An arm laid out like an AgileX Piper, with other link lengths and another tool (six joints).
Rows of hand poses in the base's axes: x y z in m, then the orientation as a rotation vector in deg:
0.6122 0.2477 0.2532 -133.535 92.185 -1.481
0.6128 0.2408 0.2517 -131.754 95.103 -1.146
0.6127 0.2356 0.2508 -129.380 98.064 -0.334
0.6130 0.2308 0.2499 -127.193 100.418 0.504
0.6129 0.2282 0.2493 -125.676 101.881 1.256
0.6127 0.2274 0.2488 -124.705 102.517 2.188
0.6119 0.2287 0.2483 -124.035 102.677 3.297
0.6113 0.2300 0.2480 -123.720 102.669 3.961
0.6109 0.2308 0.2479 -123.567 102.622 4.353
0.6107 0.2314 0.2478 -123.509 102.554 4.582
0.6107 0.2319 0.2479 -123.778 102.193 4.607
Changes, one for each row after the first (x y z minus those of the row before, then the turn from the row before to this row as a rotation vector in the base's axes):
0.0006 -0.0069 -0.0015 0.175 0.606 -2.316
-0.0001 -0.0052 -0.0009 0.704 0.677 -2.526
0.0003 -0.0048 -0.0009 0.793 0.554 -2.116
-0.0001 -0.0026 -0.0006 0.671 0.423 -1.361
-0.0002 -0.0008 -0.0005 0.745 0.386 -0.664
-0.0008 0.0013 -0.0005 0.833 0.395 -0.260
-0.0006 0.0013 -0.0003 0.488 0.227 -0.062
-0.0004 0.0008 -0.0001 0.286 0.129 0.000
-0.0002 0.0006 -0.0001 0.165 0.069 0.036
0.0000 0.0005 0.0001 0.001 -0.047 0.314

